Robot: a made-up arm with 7 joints.
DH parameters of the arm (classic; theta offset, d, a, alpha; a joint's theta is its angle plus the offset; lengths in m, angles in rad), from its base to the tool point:
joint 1: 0 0.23 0.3 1.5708
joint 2: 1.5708 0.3 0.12 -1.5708
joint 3: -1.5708 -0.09 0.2 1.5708
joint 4: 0.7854 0 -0.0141 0
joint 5: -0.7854 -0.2 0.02 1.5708
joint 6: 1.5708 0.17 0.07 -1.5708
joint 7: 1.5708 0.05 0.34 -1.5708
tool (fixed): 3.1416 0.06 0 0
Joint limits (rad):
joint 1: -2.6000..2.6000
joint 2: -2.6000..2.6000
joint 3: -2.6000..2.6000
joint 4: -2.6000..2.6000
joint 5: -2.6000..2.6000
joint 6: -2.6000..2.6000
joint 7: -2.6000..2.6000
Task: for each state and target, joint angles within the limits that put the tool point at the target. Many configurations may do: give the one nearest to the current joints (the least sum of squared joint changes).
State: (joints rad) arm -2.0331 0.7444 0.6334 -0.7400 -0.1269 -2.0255 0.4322
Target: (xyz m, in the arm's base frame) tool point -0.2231 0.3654 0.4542
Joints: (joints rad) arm -2.4936 0.9510 0.7460 -0.7616 -0.1411 -1.9968 0.2328
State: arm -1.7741 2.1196 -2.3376 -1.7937 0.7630 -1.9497 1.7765
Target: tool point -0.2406 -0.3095 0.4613
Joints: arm -0.9688 1.6721 -2.4353 -1.4981 1.0773 -2.1231 1.6689
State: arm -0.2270 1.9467 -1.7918 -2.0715 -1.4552 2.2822 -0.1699
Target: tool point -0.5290 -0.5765 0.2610
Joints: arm -0.7867 2.3979 -1.0822 -2.1404 -1.5293 2.6000 -0.7335
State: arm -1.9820 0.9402 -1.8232 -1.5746 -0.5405 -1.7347 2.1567
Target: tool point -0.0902 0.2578 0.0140
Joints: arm -2.6000 0.2437 -2.2686 -2.0418 -0.9714 -1.7569 2.4396
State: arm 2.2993 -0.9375 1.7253 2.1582 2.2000 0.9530 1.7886
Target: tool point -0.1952 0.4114 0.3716
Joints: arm 1.7381 -0.8985 1.1840 1.8991 1.9279 0.7477 1.7350
